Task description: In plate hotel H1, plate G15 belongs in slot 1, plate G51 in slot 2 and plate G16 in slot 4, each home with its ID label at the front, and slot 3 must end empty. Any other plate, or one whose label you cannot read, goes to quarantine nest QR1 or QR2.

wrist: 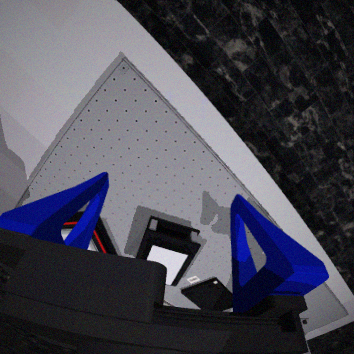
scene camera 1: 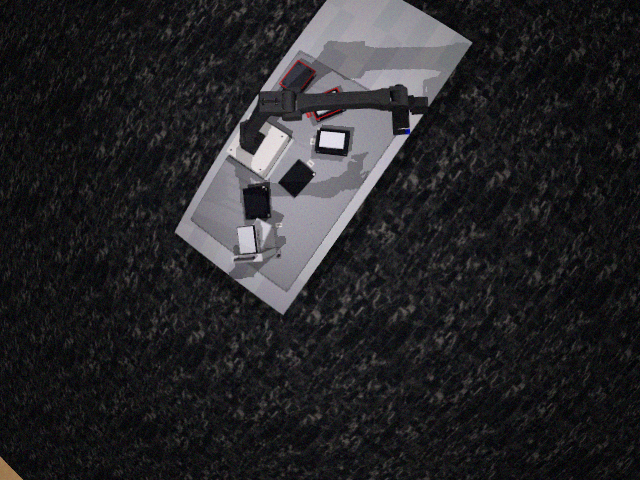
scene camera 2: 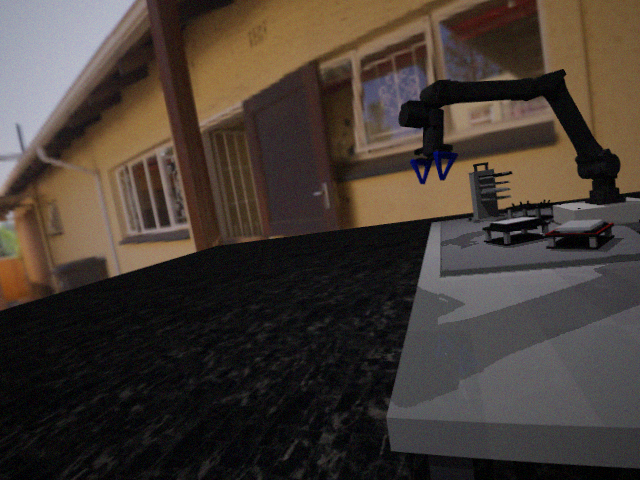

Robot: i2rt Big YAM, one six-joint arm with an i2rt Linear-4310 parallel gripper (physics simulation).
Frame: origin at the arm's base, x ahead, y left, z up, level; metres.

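Seen in the pictures: gripper, fingertip midpoint: (wrist: 171, 189) (scene camera 1: 401, 122) (scene camera 2: 432, 182); arm's base, origin of the base link: (scene camera 1: 253, 142) (scene camera 2: 604, 202).
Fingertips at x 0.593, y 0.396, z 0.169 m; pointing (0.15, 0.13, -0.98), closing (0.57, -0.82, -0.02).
Observation:
Pixels of each thing's top centre, then the offset from my fingertips to it.
- black nest, middle of its top: (wrist: 162, 265) (scene camera 2: 514, 221) (scene camera 1: 332, 140) dz -0.170, dx -0.246, dy -0.186 m
- third white plate, middle of its top: (scene camera 2: 579, 223) dz -0.176, dx -0.377, dy -0.032 m
My gripper (scene camera 2: 432, 180) (wrist: 171, 189) is open and empty, blue fingers pointing down, high above the table's long edge. Plate hotel H1 (scene camera 1: 260, 257) (scene camera 2: 481, 195) stands at the table's far end. A white-topped plate (scene camera 1: 247, 239) shows in it from above; its slot and label are unreadable. Another white-topped plate (scene camera 1: 332, 139) (wrist: 169, 262) lies on a black nest (scene camera 1: 333, 152) (scene camera 2: 494, 227) (wrist: 192, 245). A third white plate (scene camera 2: 581, 225) lies on a red-rimmed nest (scene camera 1: 330, 113) (scene camera 2: 573, 234), partly hidden by the arm in scene camera 1. The other red-rimmed nest (scene camera 1: 297, 75) holds no visible plate. Nest numbers are unreadable.
Two black nests (scene camera 1: 296, 178) (scene camera 1: 256, 201) without visible plates stand between the base and the hotel; one nest (wrist: 209, 293) also shows in the wrist view. The arm's white base plate (scene camera 1: 272, 149) (scene camera 2: 568, 212) is at the table's side. The arm reaches across above the red-rimmed nest.

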